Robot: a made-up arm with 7 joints. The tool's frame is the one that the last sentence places.
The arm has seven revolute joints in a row. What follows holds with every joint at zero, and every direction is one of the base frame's. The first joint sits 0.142 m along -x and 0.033 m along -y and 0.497 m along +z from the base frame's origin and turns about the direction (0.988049, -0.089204, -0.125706). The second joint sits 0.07 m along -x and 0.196 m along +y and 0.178 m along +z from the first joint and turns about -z. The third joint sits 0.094 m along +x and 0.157 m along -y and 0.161 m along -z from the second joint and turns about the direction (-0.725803, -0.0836, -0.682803). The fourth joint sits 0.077 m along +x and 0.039 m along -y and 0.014 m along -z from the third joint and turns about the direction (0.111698, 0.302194, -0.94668). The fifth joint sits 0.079 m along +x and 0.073 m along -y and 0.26 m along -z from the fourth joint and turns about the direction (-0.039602, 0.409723, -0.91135). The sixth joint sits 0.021 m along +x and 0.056 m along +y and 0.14 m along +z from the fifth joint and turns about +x. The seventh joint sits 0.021 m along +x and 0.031 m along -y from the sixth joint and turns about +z. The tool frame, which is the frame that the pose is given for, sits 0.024 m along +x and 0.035 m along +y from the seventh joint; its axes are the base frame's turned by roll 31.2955, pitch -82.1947 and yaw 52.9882 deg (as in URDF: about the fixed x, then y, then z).
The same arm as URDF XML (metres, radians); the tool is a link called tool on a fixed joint. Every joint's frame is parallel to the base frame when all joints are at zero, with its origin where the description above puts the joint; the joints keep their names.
<robot name="arm">
<joint name="tool_joint" type="fixed"><parent link="link7"/><child link="tool"/><origin xyz="0.024 0.035 0" rpy="0.5462 -1.4346 0.9248"/></joint>
<joint name="joint 7" type="continuous"><parent link="link6"/><child link="link7"/><origin xyz="0.021 -0.031 0"/><axis xyz="0 0 1"/></joint>
<joint name="joint 6" type="continuous"><parent link="link5"/><child link="link6"/><origin xyz="0.021 0.056 0.14"/><axis xyz="1 0 0"/></joint>
<joint name="joint 5" type="continuous"><parent link="link4"/><child link="link5"/><origin xyz="0.079 -0.073 -0.26"/><axis xyz="-0.039602 0.409723 -0.91135"/></joint>
<joint name="joint 4" type="continuous"><parent link="link3"/><child link="link4"/><origin xyz="0.077 -0.039 -0.014"/><axis xyz="0.111698 0.302194 -0.94668"/></joint>
<joint name="joint 3" type="continuous"><parent link="link2"/><child link="link3"/><origin xyz="0.094 -0.157 -0.161"/><axis xyz="-0.725803 -0.0836 -0.682803"/></joint>
<joint name="joint 2" type="continuous"><parent link="link1"/><child link="link2"/><origin xyz="-0.07 0.196 0.178"/><axis xyz="0 0 -1"/></joint>
<joint name="joint 1" type="continuous"><parent link="base"/><child link="link1"/><origin xyz="-0.142 -0.033 0.497"/><axis xyz="0.988049 -0.089204 -0.125706"/></joint>
<link name="base"/>
<link name="link1"/>
<link name="link2"/>
<link name="link3"/>
<link name="link4"/>
<link name="link5"/>
<link name="link6"/>
<link name="link7"/>
<link name="tool"/>
</robot>

